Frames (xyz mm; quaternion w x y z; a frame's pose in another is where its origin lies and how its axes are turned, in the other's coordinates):
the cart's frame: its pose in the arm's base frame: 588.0 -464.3 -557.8 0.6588 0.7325 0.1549 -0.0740
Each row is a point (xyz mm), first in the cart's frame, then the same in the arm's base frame.
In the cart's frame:
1: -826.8 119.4 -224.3
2: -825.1 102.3 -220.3
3: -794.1 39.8 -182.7
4: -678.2 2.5 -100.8
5: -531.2 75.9 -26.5
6: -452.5 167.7 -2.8
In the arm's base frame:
1: -172.8 -359.7 -159.8
2: -176.4 -362.0 -176.9
3: -163.9 -389.9 -250.0
4: -59.1 -452.7 -331.3
5: 110.2 -513.2 -317.1
6: 216.3 -534.2 -258.1

